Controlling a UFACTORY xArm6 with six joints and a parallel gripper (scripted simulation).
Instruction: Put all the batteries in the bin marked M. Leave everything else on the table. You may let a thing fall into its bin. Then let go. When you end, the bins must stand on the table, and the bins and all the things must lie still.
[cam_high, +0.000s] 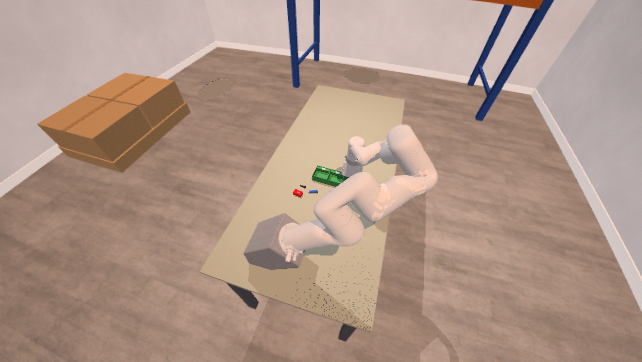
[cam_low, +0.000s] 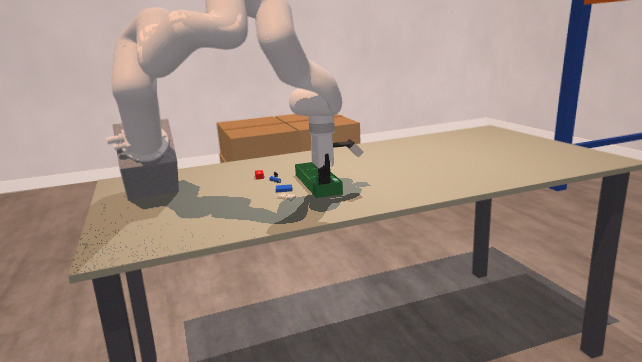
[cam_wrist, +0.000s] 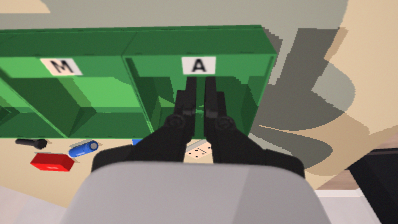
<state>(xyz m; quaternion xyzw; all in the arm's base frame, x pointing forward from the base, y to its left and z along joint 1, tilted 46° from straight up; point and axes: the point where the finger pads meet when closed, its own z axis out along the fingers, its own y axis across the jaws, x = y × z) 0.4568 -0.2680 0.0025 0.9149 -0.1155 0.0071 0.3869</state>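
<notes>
My hand is 80 mm to the right of the green bin, 20 mm short of it and 20 mm above it. The rest, counted from my hand: flat blue block: 100 mm behind, 90 mm to the left, 30 mm below; then white dotted tile: 120 mm behind, 30 mm below, 20 mm to the left; then blue battery: 190 mm to the left, 90 mm behind, 30 mm below.
</notes>
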